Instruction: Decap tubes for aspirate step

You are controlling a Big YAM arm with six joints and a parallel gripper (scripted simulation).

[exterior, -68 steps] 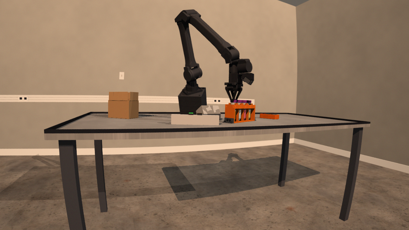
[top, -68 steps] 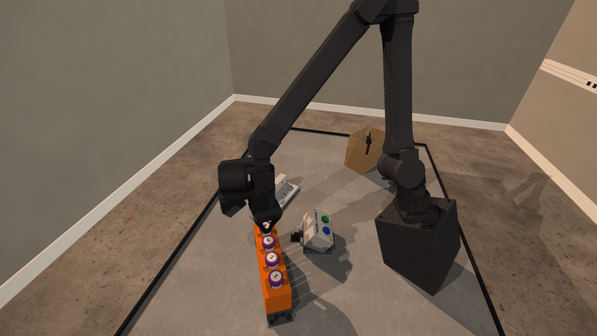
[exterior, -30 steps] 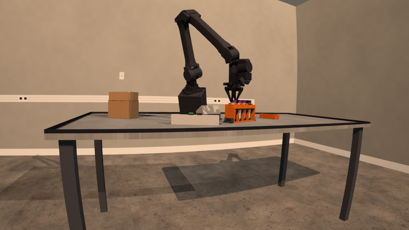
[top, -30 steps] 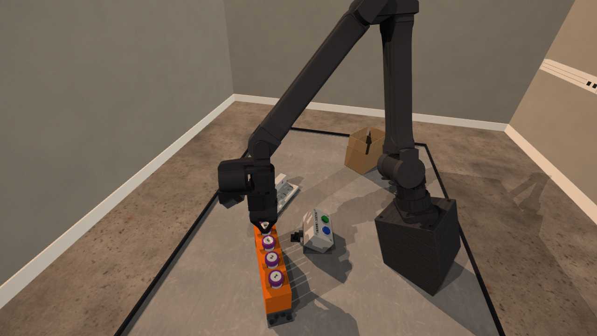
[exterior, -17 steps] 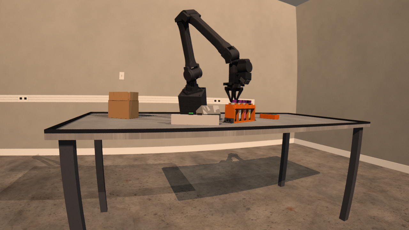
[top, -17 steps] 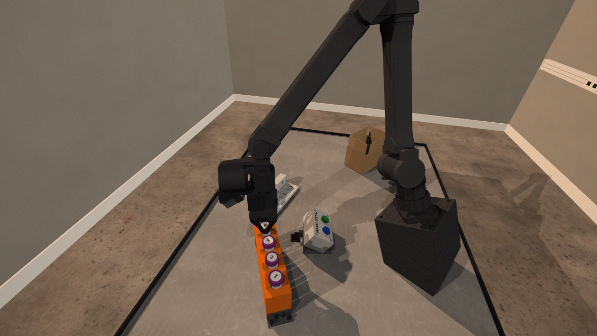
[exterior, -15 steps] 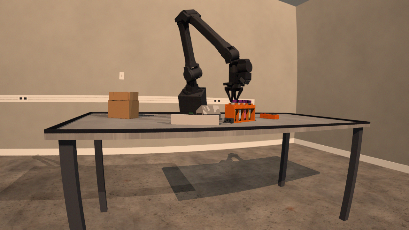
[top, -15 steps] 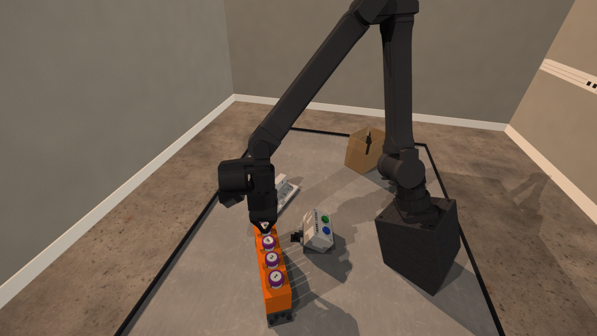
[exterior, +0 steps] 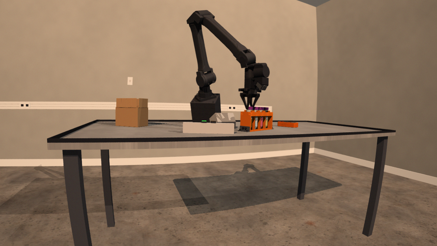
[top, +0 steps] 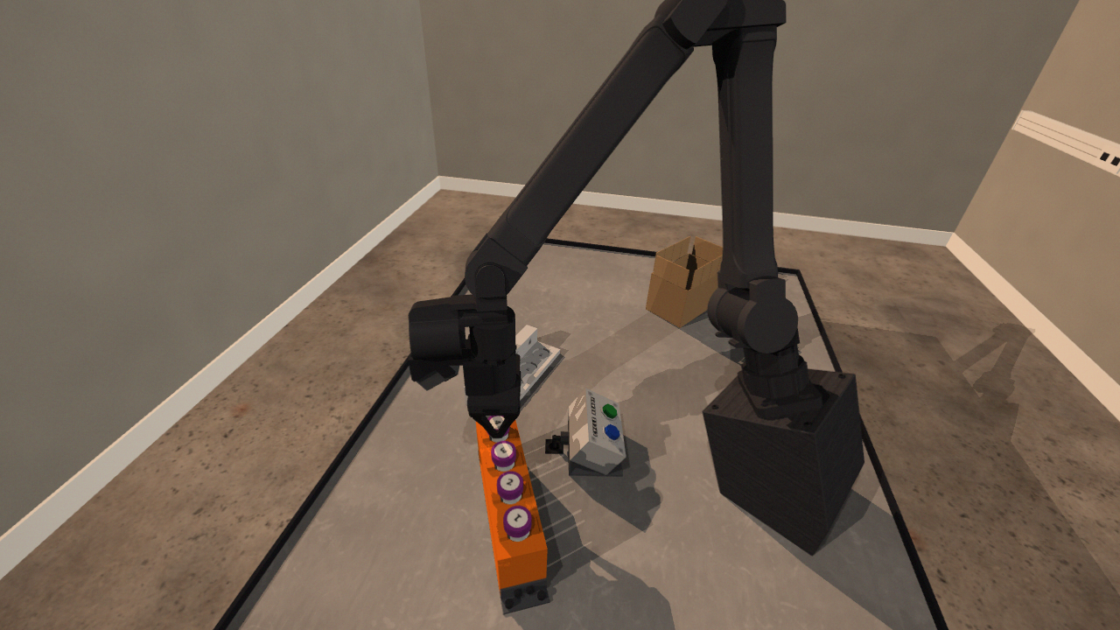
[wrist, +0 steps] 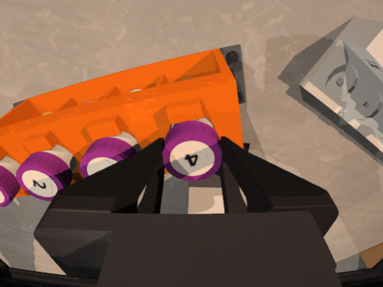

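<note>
The green key lies 18 cm behind my hand, 8 cm to the right of it and 5 cm below it. The rest, counted from my hand: blue key (18 cm behind, 5 cm below, 4 cm to the right); then key housing (16 cm behind, 6 cm to the right, 6 cm below); then cardboard box (50 cm to the right, 38 cm behind, 5 cm below).
</note>
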